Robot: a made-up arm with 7 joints. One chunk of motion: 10 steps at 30 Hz.
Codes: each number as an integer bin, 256 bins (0 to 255) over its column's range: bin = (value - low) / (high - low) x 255, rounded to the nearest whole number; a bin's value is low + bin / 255 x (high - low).
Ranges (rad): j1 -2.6..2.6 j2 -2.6..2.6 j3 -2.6..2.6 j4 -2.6..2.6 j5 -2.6..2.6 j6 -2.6..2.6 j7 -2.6..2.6
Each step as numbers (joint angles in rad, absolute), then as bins.
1 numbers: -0.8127 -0.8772 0.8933 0.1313 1.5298 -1.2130 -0.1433
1 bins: 88 84 171 134 203 68 120
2 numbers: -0.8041 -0.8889 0.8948 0.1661 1.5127 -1.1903 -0.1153
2 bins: 88 84 171 136 202 69 122
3 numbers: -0.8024 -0.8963 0.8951 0.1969 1.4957 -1.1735 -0.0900
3 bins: 88 84 171 137 201 70 123
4 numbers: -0.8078 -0.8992 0.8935 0.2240 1.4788 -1.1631 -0.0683
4 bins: 88 83 171 138 200 70 124
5 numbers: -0.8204 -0.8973 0.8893 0.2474 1.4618 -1.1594 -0.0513
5 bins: 87 83 171 140 199 71 125
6 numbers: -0.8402 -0.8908 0.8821 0.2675 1.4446 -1.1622 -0.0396
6 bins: 86 84 171 141 198 71 126
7 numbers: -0.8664 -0.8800 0.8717 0.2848 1.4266 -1.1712 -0.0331
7 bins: 85 84 170 141 197 70 126
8 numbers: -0.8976 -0.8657 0.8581 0.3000 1.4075 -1.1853 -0.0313
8 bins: 83 85 170 142 197 69 126
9 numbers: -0.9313 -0.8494 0.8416 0.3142 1.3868 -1.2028 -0.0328
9 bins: 82 86 169 143 196 69 126
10 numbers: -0.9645 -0.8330 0.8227 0.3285 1.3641 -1.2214 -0.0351
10 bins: 80 87 168 144 194 68 126
